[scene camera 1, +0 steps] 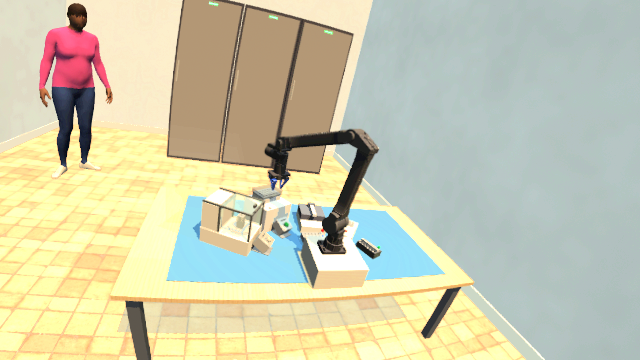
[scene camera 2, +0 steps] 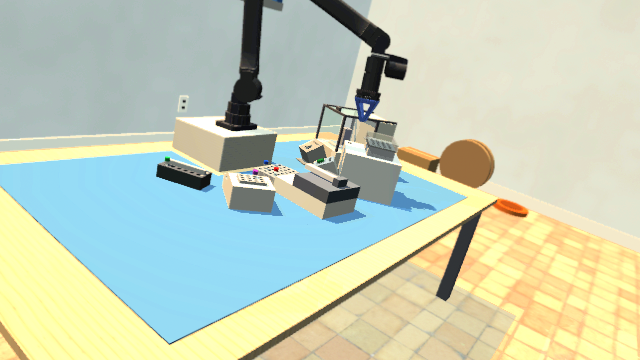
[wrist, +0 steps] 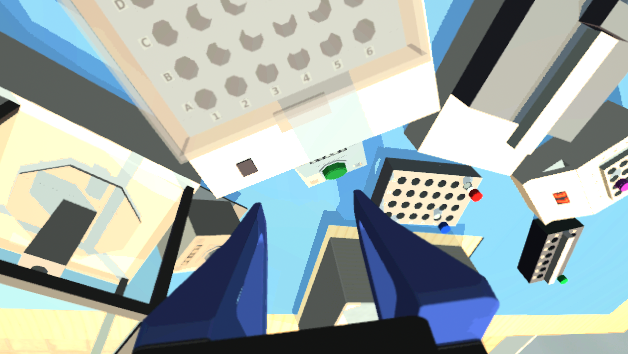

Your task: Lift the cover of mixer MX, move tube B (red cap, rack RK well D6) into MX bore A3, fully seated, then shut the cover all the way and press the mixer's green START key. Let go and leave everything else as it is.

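Places are measured from the arm's base along level axes (x ahead, y left, z up), in metres.
Pixels of known places: gripper, fingertip midpoint: (scene camera 1: 276, 189) (scene camera 2: 362, 121) (wrist: 308, 205); arm's base at its link origin: (scene camera 1: 331, 248) (scene camera 2: 236, 127).
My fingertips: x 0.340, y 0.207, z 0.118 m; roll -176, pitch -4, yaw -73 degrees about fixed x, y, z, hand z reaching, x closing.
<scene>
Ahead of a thing's pixels: the offset from my fingertips to its top centre. "spot": to the spot under its first point.
Mixer MX @[dz -0.034, dx +0.016, dy -0.004 m] (scene camera 1: 272, 212) (scene camera 2: 372, 175) (wrist: 400, 95) is a white block with a bore plate marked A-D and 1-6. Its clear cover @[dz -0.034, dx +0.065, dy +0.026 m] (scene camera 2: 381, 136) (wrist: 330, 107) lies over the plate and looks shut. The green START key @[dz -0.149, dx -0.082, dy -0.065 m] (scene camera 1: 286, 224) (scene camera 2: 320, 160) (wrist: 334, 171) is on a small panel beside the mixer. Rack RK @[dz -0.194, dx -0.137, dy -0.213 m] (scene camera 2: 287, 173) (wrist: 425, 162) holds red-capped tube B @[dz -0.170, dx -0.108, dy -0.260 m] (scene camera 2: 276, 169) (wrist: 475, 195) at a corner and a blue-capped tube. My gripper (scene camera 1: 278, 186) (scene camera 2: 364, 118) (wrist: 308, 205) is partly open and empty, pointing down above the mixer, clear of the cover.
A glass-walled instrument @[dz -0.002, dx -0.147, dy +0.179 m] (scene camera 1: 225, 240) (wrist: 170, 250) stands beside the mixer, with a small control box @[spot: dz -0.160, dx -0.238, dy +0.077 m] (scene camera 1: 264, 242) (scene camera 2: 312, 150) near it. A dark-topped device @[dz -0.122, dx +0.031, dy -0.243 m] (scene camera 1: 311, 212) (scene camera 2: 326, 187) stands on the other side. A white block @[dz -0.154, dx -0.068, dy -0.424 m] (scene camera 2: 251, 197) and a black strip rack @[dz -0.176, dx -0.233, dy -0.497 m] (scene camera 2: 183, 176) (wrist: 530, 250) stand farther off.
</scene>
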